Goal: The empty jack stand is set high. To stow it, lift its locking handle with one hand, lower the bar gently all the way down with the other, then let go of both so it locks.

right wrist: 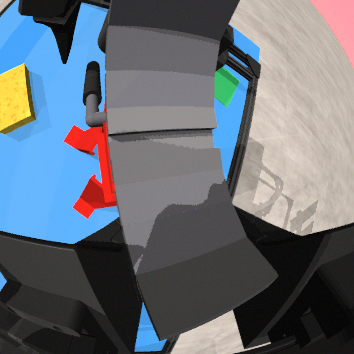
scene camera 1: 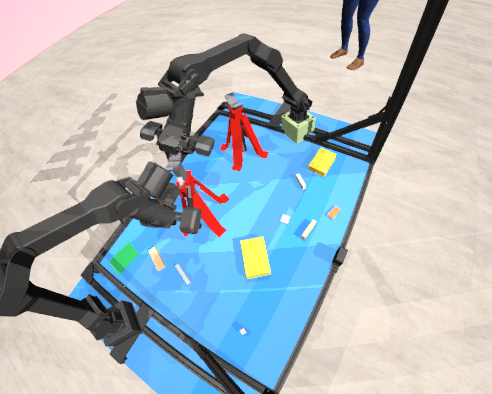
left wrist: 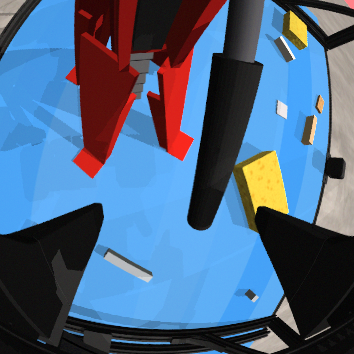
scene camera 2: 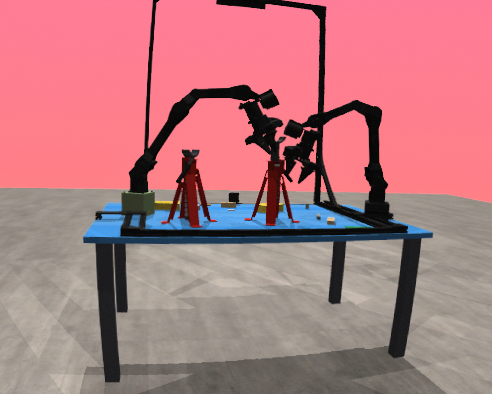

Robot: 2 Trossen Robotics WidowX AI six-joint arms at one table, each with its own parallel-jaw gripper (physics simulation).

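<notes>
The red jack stand (scene camera 1: 210, 216) (scene camera 2: 273, 195) (left wrist: 102, 95) stands upright, with its grey bar and saddle (scene camera 2: 275, 149) (right wrist: 162, 165) raised high above the red body. Its locking handle, with a black grip (left wrist: 220, 135) (right wrist: 92, 82), sticks out from the stand's side. My right gripper (scene camera 2: 272, 143) (right wrist: 180, 203) is shut on the saddle at the bar's top. My left gripper (scene camera 2: 295, 180) (left wrist: 181, 213) is open beside the stand. In the left wrist view the grip's free end shows between its fingertips; whether they are level with it in depth is hard to tell.
A second red jack stand (scene camera 1: 237, 140) (scene camera 2: 191, 195) stands upright nearby, its saddle lower. Yellow sponges (scene camera 1: 255, 257) (scene camera 1: 322, 162), a green pad (scene camera 1: 123, 257) (right wrist: 226, 86) and several small blocks lie on the blue table. Black frame rails run along the table's edges. My two wrists are close together.
</notes>
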